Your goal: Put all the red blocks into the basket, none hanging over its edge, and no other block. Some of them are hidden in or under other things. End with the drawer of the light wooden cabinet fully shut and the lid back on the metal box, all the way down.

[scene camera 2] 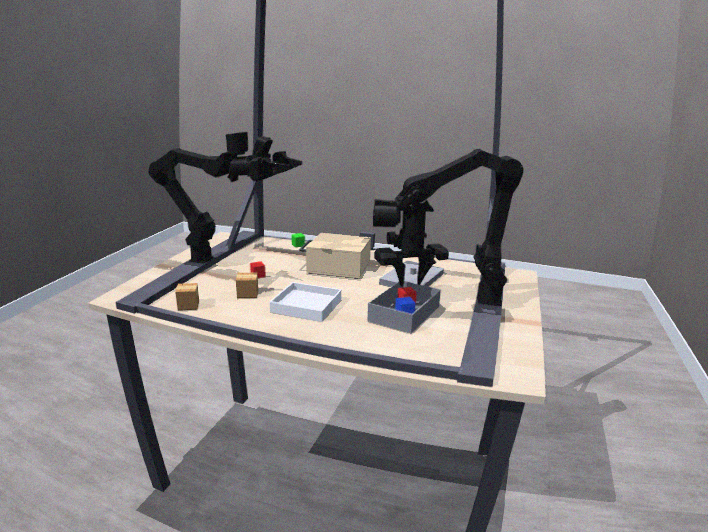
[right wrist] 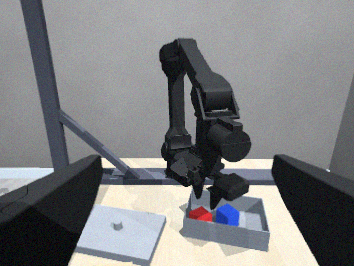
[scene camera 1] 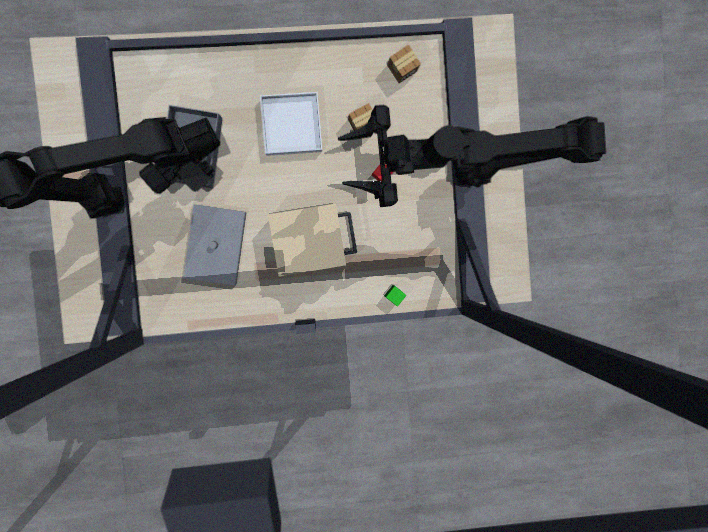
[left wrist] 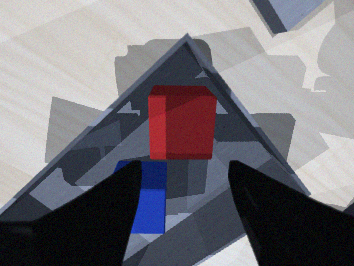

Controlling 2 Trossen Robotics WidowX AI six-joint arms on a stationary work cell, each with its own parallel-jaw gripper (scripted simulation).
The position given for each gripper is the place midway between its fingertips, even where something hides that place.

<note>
In view: the left gripper [scene camera 2: 410,285], the right gripper [scene camera 1: 340,161] and a grey metal lid [scene camera 1: 215,240].
The left gripper also shows in the right wrist view [right wrist: 205,203], in scene camera 1 [scene camera 1: 190,164] and in the left wrist view [left wrist: 185,168]. The right gripper shows as well in scene camera 2 [scene camera 2: 296,164] and in the right wrist view [right wrist: 187,163].
</note>
